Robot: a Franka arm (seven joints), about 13 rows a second.
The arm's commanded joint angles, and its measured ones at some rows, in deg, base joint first. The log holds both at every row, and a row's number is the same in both.
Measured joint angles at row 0: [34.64, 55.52, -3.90, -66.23, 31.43, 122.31, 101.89]
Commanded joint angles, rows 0 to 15: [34.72, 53.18, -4.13, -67.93, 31.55, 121.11, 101.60]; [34.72, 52.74, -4.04, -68.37, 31.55, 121.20, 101.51]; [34.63, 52.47, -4.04, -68.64, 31.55, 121.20, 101.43]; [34.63, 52.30, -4.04, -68.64, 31.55, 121.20, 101.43]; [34.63, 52.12, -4.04, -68.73, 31.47, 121.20, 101.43]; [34.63, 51.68, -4.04, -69.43, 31.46, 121.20, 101.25]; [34.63, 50.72, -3.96, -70.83, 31.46, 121.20, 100.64]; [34.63, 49.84, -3.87, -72.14, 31.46, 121.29, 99.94]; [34.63, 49.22, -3.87, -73.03, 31.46, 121.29, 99.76]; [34.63, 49.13, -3.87, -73.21, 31.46, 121.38, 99.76]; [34.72, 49.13, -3.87, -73.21, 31.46, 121.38, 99.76]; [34.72, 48.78, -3.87, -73.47, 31.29, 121.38, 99.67]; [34.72, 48.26, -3.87, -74.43, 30.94, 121.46, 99.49]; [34.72, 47.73, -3.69, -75.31, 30.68, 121.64, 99.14]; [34.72, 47.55, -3.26, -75.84, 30.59, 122.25, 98.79]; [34.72, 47.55, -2.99, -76.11, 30.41, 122.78, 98.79]
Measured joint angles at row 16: [34.64, 50.11, -3.86, -71.98, 31.34, 122.38, 99.48]
